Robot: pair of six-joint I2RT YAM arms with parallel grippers.
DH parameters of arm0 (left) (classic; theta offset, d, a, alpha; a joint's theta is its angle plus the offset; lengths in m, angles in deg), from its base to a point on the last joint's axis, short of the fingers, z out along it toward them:
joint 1: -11.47 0.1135 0.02 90
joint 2: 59.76 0 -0.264 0
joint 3: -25.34 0 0.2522 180
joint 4: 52.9 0 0.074 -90
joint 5: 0.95 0 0 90
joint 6: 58.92 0.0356 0 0
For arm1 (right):
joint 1: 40.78 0.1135 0.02 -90
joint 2: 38.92 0 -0.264 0
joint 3: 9.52 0 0.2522 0
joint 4: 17.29 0 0.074 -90
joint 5: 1.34 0 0 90
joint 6: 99.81 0.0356 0 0
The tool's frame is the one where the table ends.
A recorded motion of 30 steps. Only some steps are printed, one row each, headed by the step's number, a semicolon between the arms.
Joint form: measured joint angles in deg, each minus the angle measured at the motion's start. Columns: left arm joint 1, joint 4, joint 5, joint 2, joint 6, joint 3; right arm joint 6, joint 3, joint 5, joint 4, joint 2, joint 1.
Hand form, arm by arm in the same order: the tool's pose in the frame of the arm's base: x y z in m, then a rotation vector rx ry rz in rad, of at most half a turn. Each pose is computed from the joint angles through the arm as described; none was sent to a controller.
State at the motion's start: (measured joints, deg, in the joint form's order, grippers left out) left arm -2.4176 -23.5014 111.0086 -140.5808 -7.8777 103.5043; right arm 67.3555 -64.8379 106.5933 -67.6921 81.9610 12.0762
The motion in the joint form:
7: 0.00 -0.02 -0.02 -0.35 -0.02 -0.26; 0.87 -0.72 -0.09 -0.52 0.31 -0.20
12: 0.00 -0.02 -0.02 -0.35 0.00 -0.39; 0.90 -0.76 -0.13 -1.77 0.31 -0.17
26: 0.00 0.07 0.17 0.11 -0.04 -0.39; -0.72 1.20 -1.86 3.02 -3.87 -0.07
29: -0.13 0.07 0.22 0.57 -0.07 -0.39; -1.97 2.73 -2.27 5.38 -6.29 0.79
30: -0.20 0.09 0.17 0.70 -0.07 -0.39; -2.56 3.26 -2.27 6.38 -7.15 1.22
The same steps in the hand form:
7: 0.3088 -0.0900 0.3023 -0.2540 2.2318 -0.9315; 0.2315 0.2854 0.0840 0.6796 1.9031 1.2870
12: 0.3086 -0.0900 0.3015 -0.2545 2.2340 -0.9309; 0.2317 0.2861 0.0864 0.6780 1.8833 1.3081
26: 0.3070 -0.0897 0.3038 -0.2507 2.2282 -0.9361; 0.2250 0.2800 0.0953 0.6308 1.9465 1.2743
29: 0.3053 -0.0901 0.3062 -0.2451 2.2212 -0.9401; 0.2163 0.2776 0.0992 0.5910 1.9838 1.2526
30: 0.3048 -0.0903 0.3068 -0.2436 2.2196 -0.9403; 0.2126 0.2771 0.1003 0.5735 1.9989 1.2405

